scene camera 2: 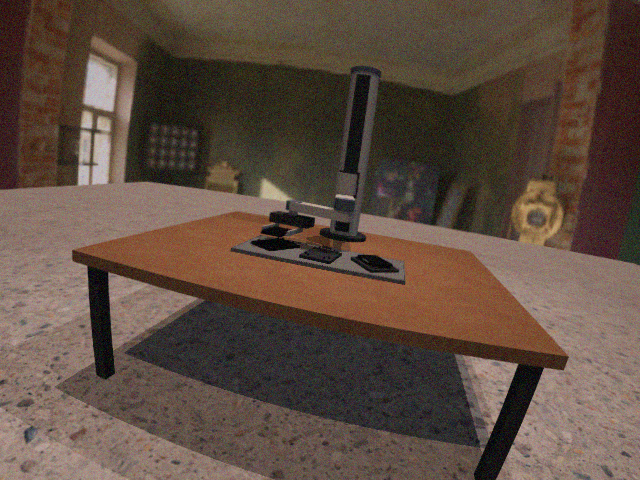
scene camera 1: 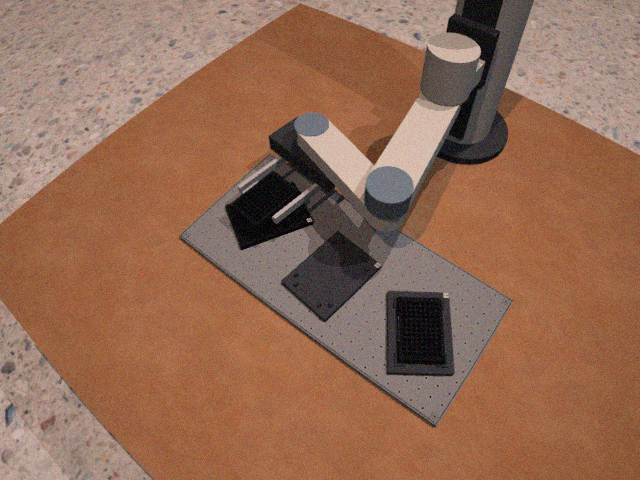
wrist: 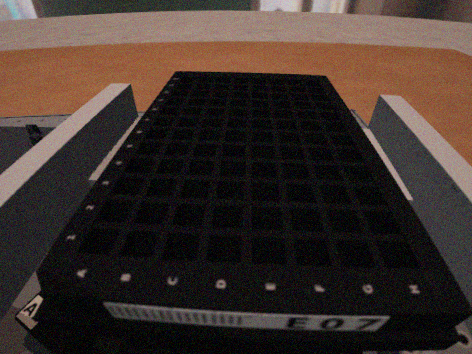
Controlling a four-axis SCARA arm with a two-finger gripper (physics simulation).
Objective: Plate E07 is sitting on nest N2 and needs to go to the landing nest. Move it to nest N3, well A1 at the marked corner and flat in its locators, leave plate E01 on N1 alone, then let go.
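Note:
Plate E07 (scene camera 1: 262, 193) (scene camera 2: 273, 231) (wrist: 240, 190), black with a barcode label, is held level above nest N2 (scene camera 1: 248, 238) (scene camera 2: 275, 244) at the left of the board, turned relative to it. My gripper (scene camera 1: 259, 204) (scene camera 2: 278, 231) (wrist: 251, 109) is shut on its two long sides. In the wrist view, A1 is at the near left, by the nest's white "A" mark (wrist: 31, 309). Nest N3 (scene camera 1: 328, 279) (scene camera 2: 319, 254), dark grey, is bare in the middle, its white-marked corner (scene camera 1: 377, 265) towards the right. Plate E01 (scene camera 1: 421, 330) (scene camera 2: 376, 261) sits on nest N1 (scene camera 1: 391, 335) at the right; its label is unreadable.
The grey perforated board (scene camera 1: 361, 351) (scene camera 2: 351, 271) carries all three nests on the orange-brown table (scene camera 1: 206, 361) (scene camera 2: 206, 268). The arm's elbow (scene camera 1: 388, 191) overhangs the board's back edge beyond N3. The column (scene camera 1: 483, 77) (scene camera 2: 361, 139) stands behind the board.

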